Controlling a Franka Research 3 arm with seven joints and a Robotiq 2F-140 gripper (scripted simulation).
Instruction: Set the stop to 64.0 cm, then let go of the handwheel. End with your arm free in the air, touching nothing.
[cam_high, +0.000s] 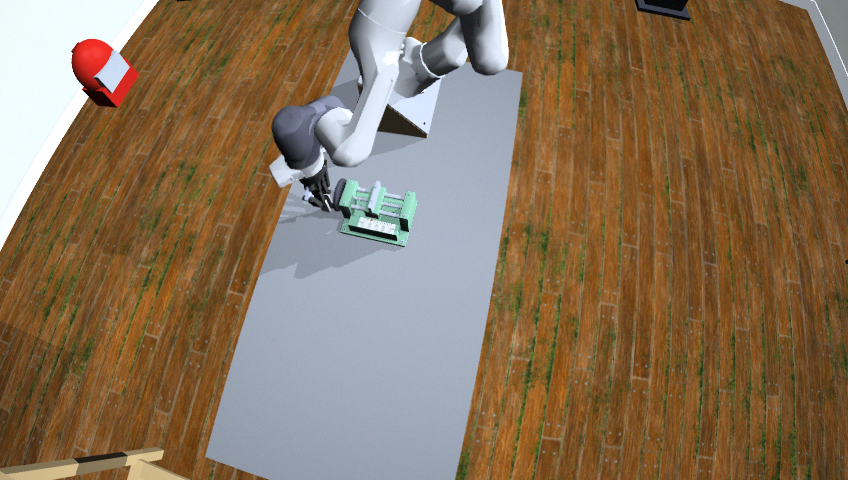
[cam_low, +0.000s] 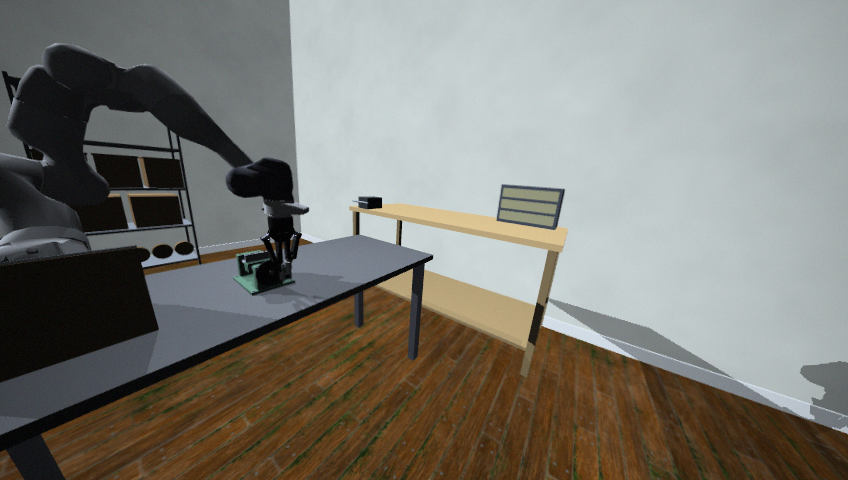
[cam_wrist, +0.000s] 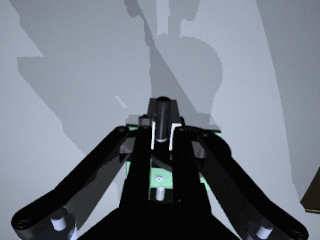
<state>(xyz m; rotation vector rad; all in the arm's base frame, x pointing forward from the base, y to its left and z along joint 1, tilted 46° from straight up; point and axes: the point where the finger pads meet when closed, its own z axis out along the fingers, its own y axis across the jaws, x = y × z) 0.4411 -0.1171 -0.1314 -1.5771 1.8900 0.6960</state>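
Right now the dark handwheel is 1 cm behind my hand, 2 cm to the left of it and 1 cm below it. From my hand the other things lie so: stop carriage (14 cm to the left, 1 cm above).
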